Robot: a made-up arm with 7 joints. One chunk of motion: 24 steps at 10 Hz.
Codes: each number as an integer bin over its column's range. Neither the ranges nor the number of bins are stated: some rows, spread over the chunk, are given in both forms.
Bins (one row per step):
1: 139 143 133 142 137 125 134
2: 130 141 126 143 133 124 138
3: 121 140 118 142 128 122 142
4: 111 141 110 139 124 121 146
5: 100 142 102 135 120 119 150
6: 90 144 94 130 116 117 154
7: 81 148 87 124 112 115 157
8: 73 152 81 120 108 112 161
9: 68 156 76 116 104 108 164
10: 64 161 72 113 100 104 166
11: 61 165 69 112 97 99 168
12: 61 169 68 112 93 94 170
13: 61 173 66 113 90 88 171
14: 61 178 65 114 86 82 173
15: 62 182 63 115 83 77 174
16: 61 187 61 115 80 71 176
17: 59 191 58 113 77 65 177
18: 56 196 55 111 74 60 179
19: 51 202 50 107 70 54 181
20: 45 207 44 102 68 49 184
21: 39 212 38 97 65 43 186
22: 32 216 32 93 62 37 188
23: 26 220 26 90 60 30 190
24: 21 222 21 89 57 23 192
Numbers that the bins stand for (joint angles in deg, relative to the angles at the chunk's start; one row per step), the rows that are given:
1: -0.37 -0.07 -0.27 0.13 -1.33 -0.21 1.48
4: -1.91 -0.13 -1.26 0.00 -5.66 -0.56 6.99
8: -4.00 0.18 -2.52 -0.82 -11.00 -1.33 13.88
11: -4.66 0.54 -3.04 -1.17 -14.67 -2.46 17.09
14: -4.66 0.90 -3.21 -1.08 -18.33 -3.93 19.39
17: -4.77 1.26 -3.51 -1.12 -21.33 -5.39 21.22
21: -5.87 1.84 -4.38 -1.82 -25.34 -7.30 25.35
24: -6.86 2.12 -5.11 -2.16 -28.00 -9.02 28.11
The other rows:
2: -0.86 -0.13 -0.57 0.18 -2.66 -0.30 3.32
3: -1.36 -0.15 -0.92 0.13 -4.33 -0.47 5.16
5: -2.51 -0.10 -1.61 -0.17 -7.00 -0.73 8.83
6: -3.06 -0.04 -1.95 -0.39 -8.33 -0.90 10.67
7: -3.56 0.07 -2.26 -0.65 -9.66 -1.07 12.04
9: -4.27 0.29 -2.73 -0.99 -12.33 -1.68 15.26
10: -4.49 0.43 -2.91 -1.12 -13.66 -2.03 16.17
12: -4.66 0.65 -3.08 -1.17 -16.00 -2.89 18.01
13: -4.66 0.76 -3.17 -1.12 -17.00 -3.41 18.47
15: -4.60 1.01 -3.29 -1.04 -19.33 -4.36 19.85
16: -4.66 1.15 -3.38 -1.04 -20.33 -4.88 20.76
18: -4.93 1.40 -3.64 -1.21 -22.33 -5.83 22.14
19: -5.21 1.56 -3.86 -1.38 -23.67 -6.34 23.06
20: -5.54 1.70 -4.12 -1.60 -24.34 -6.78 24.44
22: -6.25 1.95 -4.64 -1.99 -26.34 -7.81 26.27
23: -6.58 2.06 -4.90 -2.12 -27.00 -8.42 27.19

